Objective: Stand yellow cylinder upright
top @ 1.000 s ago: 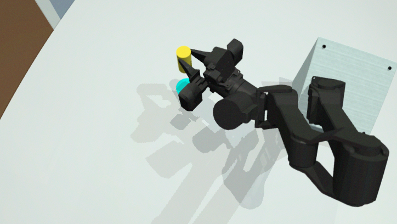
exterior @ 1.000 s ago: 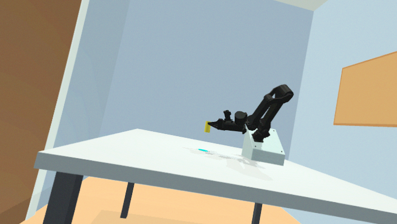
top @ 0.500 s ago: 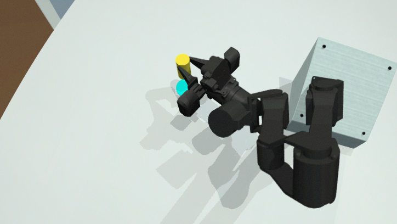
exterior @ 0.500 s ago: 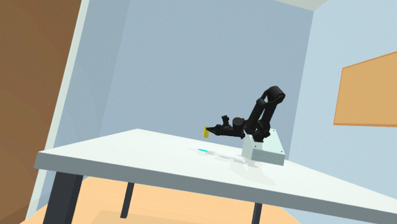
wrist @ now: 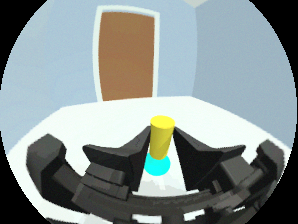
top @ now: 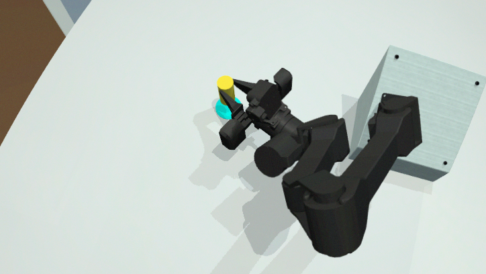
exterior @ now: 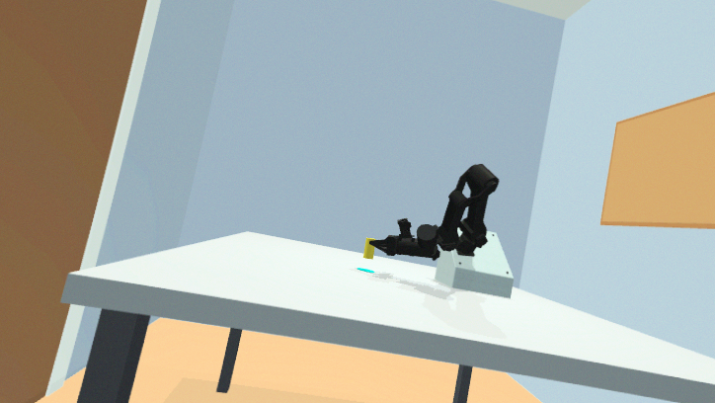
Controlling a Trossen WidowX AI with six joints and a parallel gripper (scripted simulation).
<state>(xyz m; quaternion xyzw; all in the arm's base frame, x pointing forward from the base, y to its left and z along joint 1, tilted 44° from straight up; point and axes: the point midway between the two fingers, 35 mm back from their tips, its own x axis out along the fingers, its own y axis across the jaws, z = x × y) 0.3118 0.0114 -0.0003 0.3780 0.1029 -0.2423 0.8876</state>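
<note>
The cyan circle is 90 mm below my gripper tip. Also, from my gripper tip: yellow tall cylinder 20 mm below.
</note>
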